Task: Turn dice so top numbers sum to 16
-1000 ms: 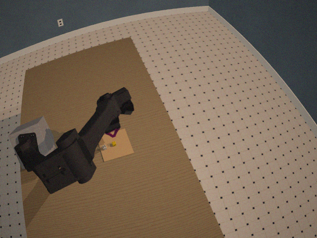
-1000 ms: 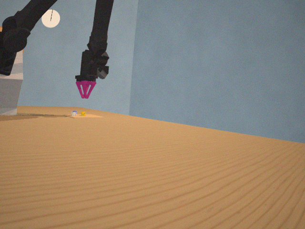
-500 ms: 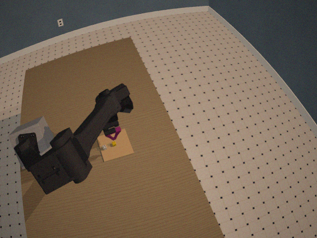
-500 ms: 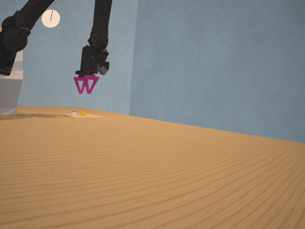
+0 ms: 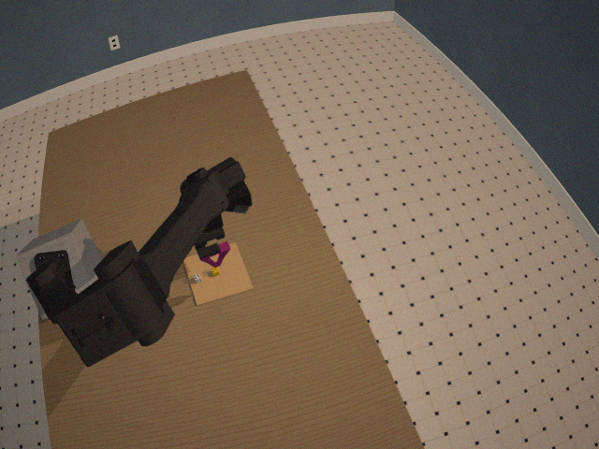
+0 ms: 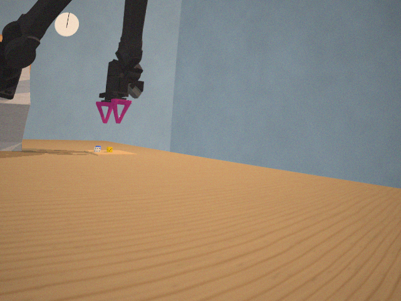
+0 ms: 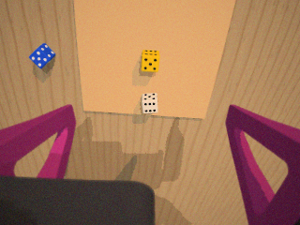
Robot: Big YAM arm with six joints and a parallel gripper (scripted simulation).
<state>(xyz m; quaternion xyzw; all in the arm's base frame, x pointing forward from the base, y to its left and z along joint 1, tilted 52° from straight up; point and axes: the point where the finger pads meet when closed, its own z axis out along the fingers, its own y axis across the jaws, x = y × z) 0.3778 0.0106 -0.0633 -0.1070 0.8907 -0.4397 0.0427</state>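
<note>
My gripper is now 1 cm past the blue die, 10 cm to the right of it and 10 cm above it. Also, from my hand: mat (10 cm below); then white die (5 cm behind, 1 cm to the right, 9 cm below); then yellow die (9 cm below).
</note>
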